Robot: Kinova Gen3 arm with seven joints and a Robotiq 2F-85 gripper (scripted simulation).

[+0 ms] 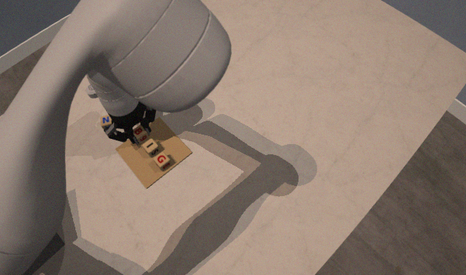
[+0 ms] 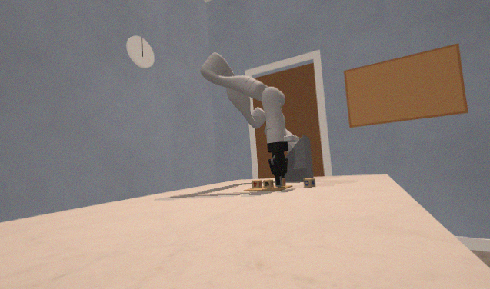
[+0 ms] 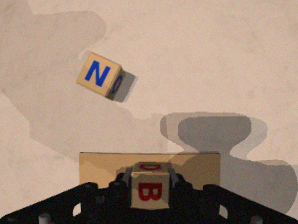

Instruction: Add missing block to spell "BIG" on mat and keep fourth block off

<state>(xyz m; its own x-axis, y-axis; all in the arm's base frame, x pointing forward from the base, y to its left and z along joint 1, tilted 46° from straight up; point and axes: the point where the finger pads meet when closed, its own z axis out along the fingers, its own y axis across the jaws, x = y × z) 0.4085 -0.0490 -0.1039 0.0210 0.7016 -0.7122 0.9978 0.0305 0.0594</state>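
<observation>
The B block lies right at my hand. The rest, counted from my hand: letter block 4 cm behind, 9 cm to the left, 1 cm below; then mat 5 cm to the right, 2 cm below.
</observation>
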